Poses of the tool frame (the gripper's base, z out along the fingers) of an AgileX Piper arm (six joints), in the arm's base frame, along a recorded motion.
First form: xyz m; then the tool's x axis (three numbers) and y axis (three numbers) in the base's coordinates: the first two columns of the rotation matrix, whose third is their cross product.
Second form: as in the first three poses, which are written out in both.
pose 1, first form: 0.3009, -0.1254, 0.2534, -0.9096, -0.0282, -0.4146, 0.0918, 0.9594, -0.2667
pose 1, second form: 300.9, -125.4, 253.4, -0.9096, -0.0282, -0.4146, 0.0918, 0.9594, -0.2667
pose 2, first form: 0.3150, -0.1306, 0.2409, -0.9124, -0.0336, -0.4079, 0.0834, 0.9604, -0.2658
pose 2, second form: 315.0, -130.6, 240.9, -0.9124, -0.0336, -0.4079, 0.0834, 0.9604, -0.2658
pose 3, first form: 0.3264, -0.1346, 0.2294, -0.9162, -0.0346, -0.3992, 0.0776, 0.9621, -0.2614
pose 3, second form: 326.4, -134.6, 229.4, -0.9162, -0.0346, -0.3992, 0.0776, 0.9621, -0.2614
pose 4, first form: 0.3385, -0.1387, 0.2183, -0.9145, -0.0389, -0.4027, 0.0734, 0.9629, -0.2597
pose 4, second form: 338.5, -138.7, 218.3, -0.9145, -0.0389, -0.4027, 0.0734, 0.9629, -0.2597
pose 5, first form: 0.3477, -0.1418, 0.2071, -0.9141, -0.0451, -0.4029, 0.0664, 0.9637, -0.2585
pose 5, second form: 347.7, -141.8, 207.1, -0.9141, -0.0451, -0.4029, 0.0664, 0.9637, -0.2585
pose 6, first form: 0.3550, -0.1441, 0.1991, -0.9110, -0.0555, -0.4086, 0.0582, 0.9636, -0.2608
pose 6, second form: 355.0, -144.1, 199.1, -0.9110, -0.0555, -0.4086, 0.0582, 0.9636, -0.2608
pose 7, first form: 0.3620, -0.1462, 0.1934, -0.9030, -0.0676, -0.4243, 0.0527, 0.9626, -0.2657
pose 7, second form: 362.0, -146.2, 193.4, -0.9030, -0.0676, -0.4243, 0.0527, 0.9626, -0.2657
